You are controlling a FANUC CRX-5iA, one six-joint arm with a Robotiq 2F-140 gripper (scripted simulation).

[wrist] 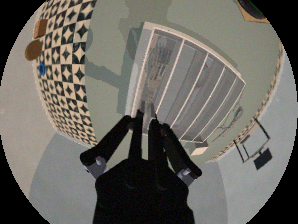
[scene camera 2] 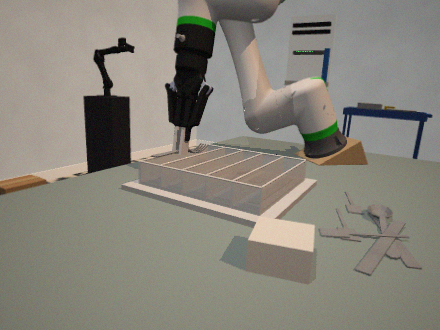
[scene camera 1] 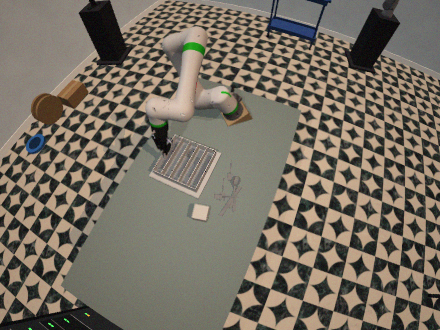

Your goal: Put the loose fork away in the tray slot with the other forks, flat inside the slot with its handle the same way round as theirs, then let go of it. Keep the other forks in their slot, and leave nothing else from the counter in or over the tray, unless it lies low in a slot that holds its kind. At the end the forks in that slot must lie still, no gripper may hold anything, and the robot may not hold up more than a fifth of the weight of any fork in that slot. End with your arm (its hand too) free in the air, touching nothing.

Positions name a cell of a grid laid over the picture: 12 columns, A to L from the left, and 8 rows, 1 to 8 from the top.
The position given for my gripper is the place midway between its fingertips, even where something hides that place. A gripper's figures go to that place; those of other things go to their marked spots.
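Scene:
A cream block (scene camera 2: H7) is 40 cm from the lens. My own gripper (scene camera 2: E4) is 76 cm from the lens, so the cream block is nearer to the lens than my gripper.

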